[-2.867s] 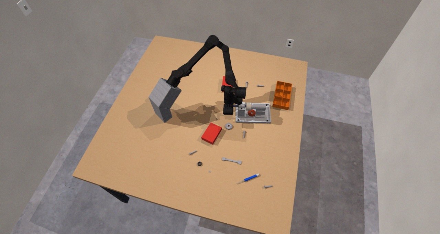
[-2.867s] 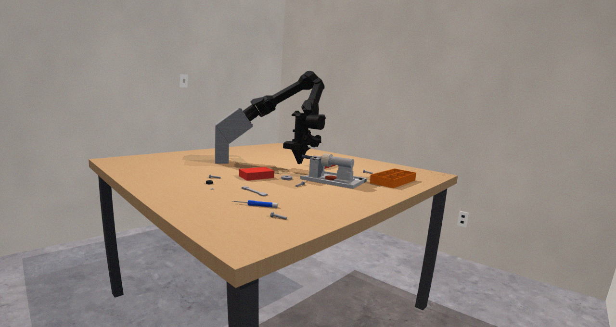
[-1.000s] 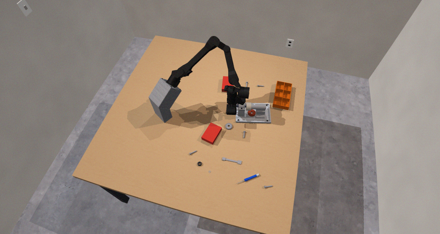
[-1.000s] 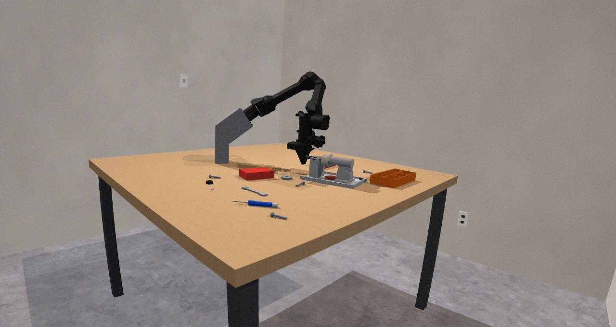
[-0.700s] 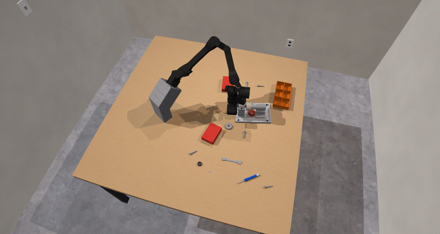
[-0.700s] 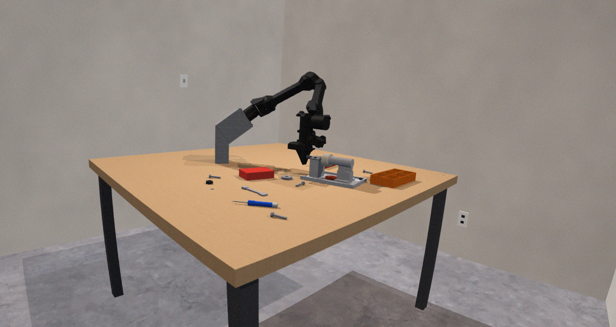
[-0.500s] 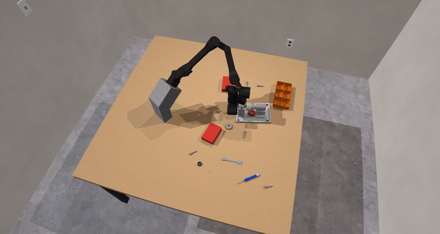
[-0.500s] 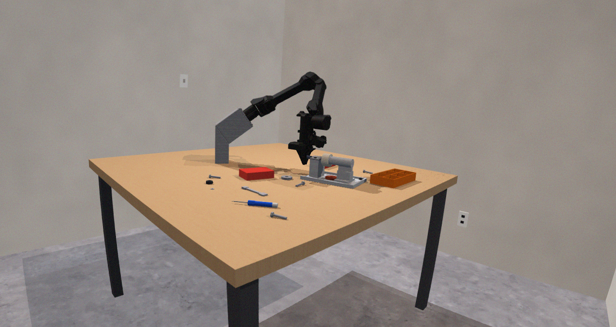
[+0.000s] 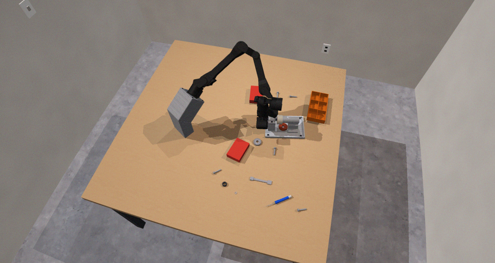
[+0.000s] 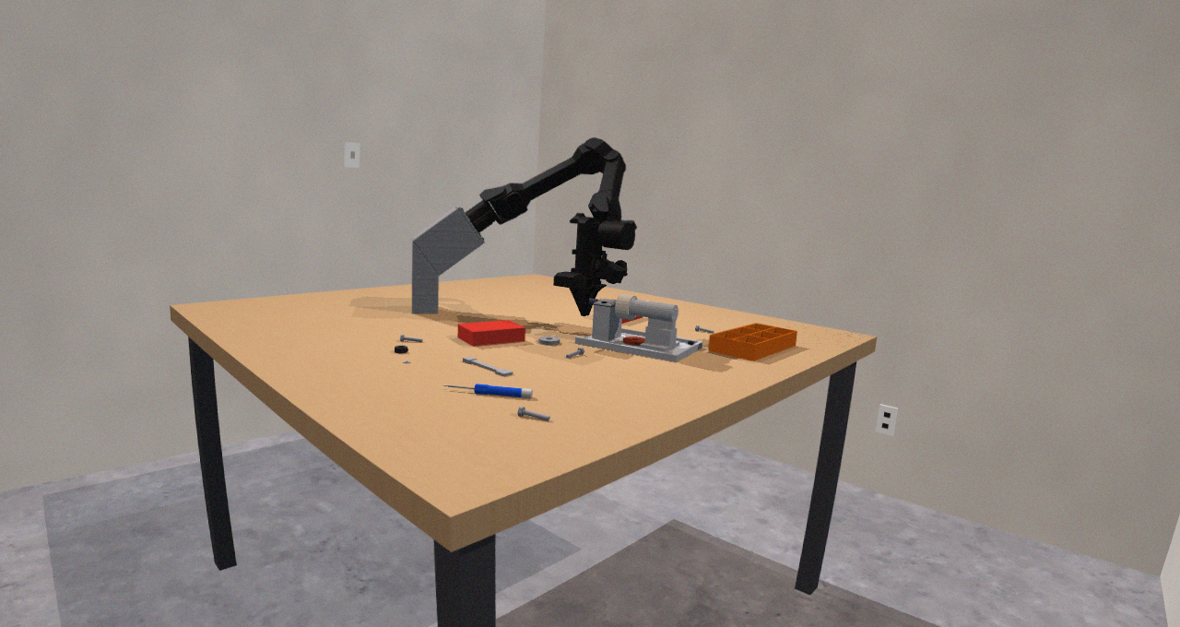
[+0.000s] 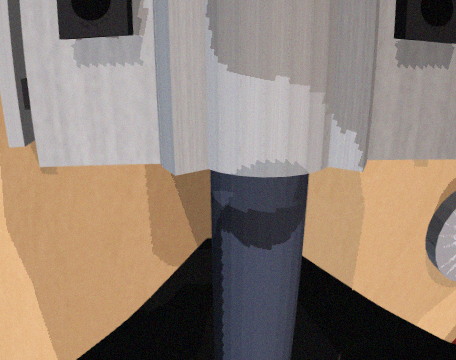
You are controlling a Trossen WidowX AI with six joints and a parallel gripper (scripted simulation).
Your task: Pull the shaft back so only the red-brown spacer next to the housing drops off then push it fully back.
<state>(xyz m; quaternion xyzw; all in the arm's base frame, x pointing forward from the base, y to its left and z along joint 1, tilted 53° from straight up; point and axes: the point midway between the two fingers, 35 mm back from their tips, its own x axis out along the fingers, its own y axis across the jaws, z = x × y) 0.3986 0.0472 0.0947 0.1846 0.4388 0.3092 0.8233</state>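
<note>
My hand is 7 cm short of the shaft and 3 cm to the right of it. Also, from my hand: grey fixture: 13 cm ahead, 5 cm to the left, 3 cm below; then red-brown spacer: 12 cm ahead, 5 cm to the left, 7 cm below; then wrench: 13 cm ahead, 32 cm to the right, 8 cm below.
</note>
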